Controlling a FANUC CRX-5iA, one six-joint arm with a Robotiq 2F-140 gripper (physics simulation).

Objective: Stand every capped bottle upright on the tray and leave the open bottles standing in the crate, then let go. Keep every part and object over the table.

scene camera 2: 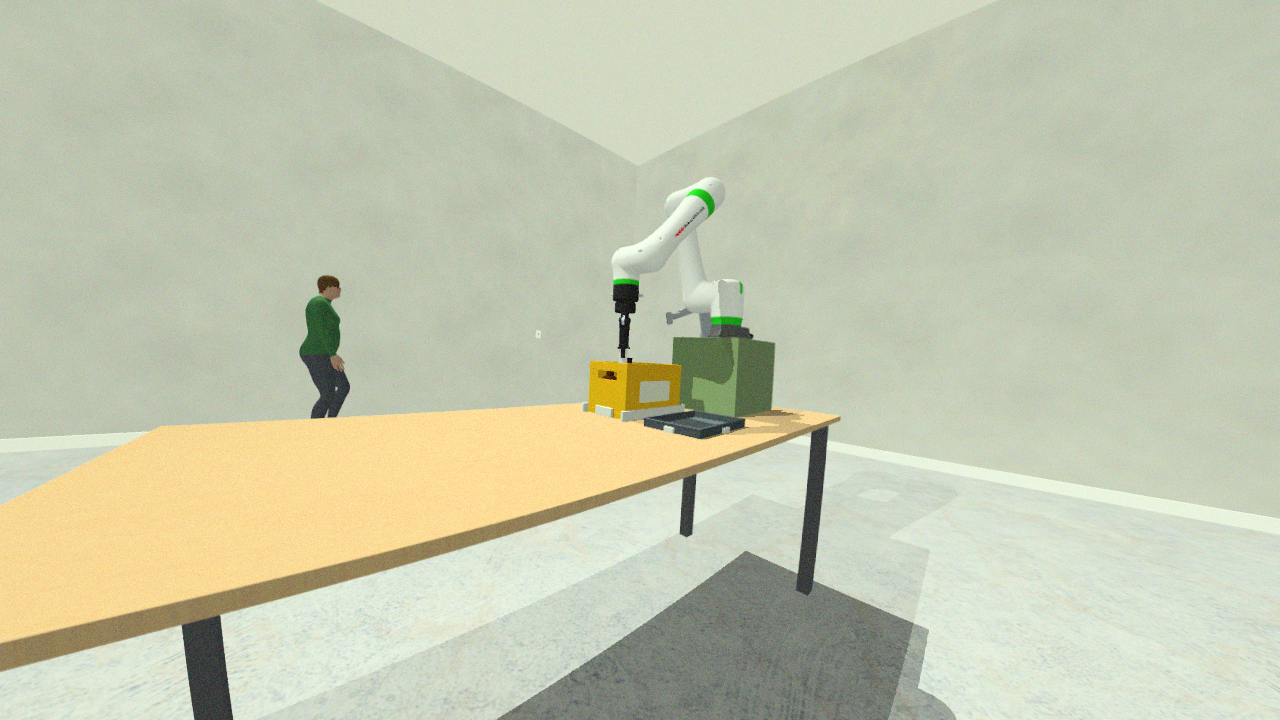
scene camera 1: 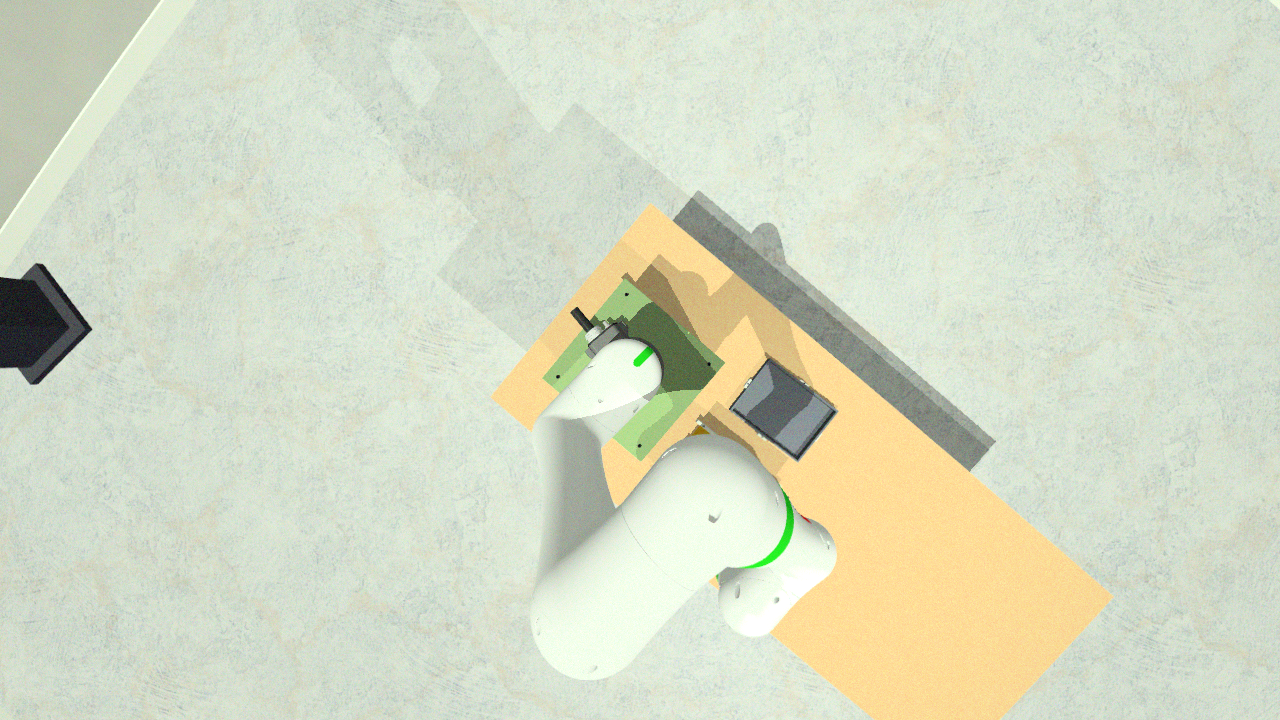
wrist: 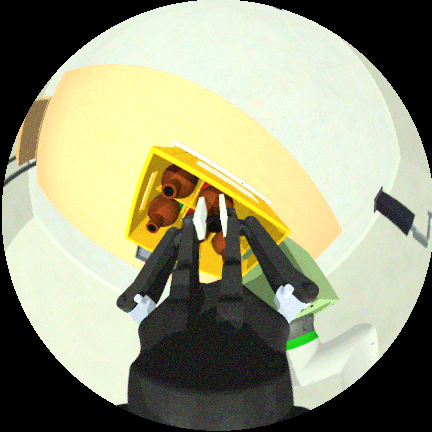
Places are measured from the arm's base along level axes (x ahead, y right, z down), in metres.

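Where they show: gripper, fingertip midpoint: [wrist: 212, 203]; arm's base, origin of the base link: [scene camera 2: 725, 340] [wrist: 292, 322].
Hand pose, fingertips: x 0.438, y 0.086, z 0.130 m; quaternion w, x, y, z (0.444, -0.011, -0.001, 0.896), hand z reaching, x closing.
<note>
Things, the pixels of their top centre, and the offset from my fingertips. "pt": a spot on its surface instead. Level surfaces: height alone.
- yellow crate, middle of its top: [wrist: 204, 237] [scene camera 1: 725, 497] [scene camera 2: 637, 363] dx -0.027, dy -0.050, dz -0.020 m
- dark tray, surface spot: [scene camera 1: 787, 407] pt dx -0.057, dy -0.344, dz +0.150 m
- table, its level: dz +0.155 m
My gripper [wrist: 212, 203] [scene camera 2: 624, 359] is shut on a brown bottle [wrist: 214, 196] with a black cap, over the yellow crate [wrist: 265, 227] [scene camera 2: 608, 398] [scene camera 1: 700, 430]. The bottle is upright between the pads; its lower part is inside the crate. Two open brown bottles, one [wrist: 179, 181] with its dark mouth showing and another [wrist: 164, 210] beside it, stand at the crate's left end in the wrist view. Another brown bottle [wrist: 219, 244] is partly hidden behind a finger; its top is hidden. The dark tray [scene camera 1: 787, 407] [scene camera 2: 693, 422] lies beside the crate with its floor bare.
The green pedestal [scene camera 1: 671, 411] [scene camera 2: 751, 380] [wrist: 310, 280] under the arm's base stands close to crate and tray. Pale rails [scene camera 2: 653, 412] run along the crate's foot. The table [scene camera 1: 939, 555] [scene camera 2: 358, 474] has a long edge near the tray. A person [scene camera 2: 322, 326] stands beyond the table.
</note>
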